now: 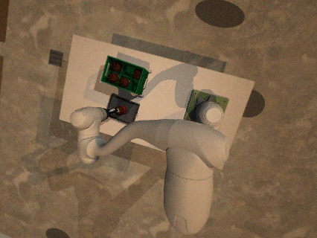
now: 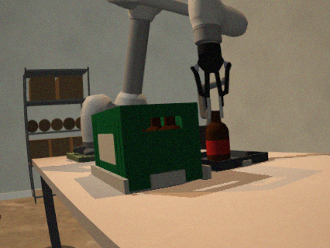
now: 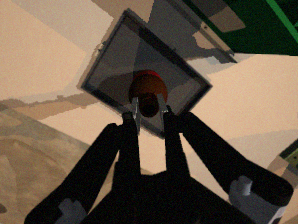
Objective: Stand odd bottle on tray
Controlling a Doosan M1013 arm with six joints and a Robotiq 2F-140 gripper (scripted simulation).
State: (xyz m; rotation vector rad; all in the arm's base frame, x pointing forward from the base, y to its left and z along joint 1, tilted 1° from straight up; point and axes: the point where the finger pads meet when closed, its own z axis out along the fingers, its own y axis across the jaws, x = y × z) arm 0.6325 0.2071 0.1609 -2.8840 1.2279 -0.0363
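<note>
Right now my hand is 9 cm above the brown bottle. From my hand the other things lie so: green crate (27 cm to the right, 9 cm below, 2 cm ahead); dark tray (16 cm below).
</note>
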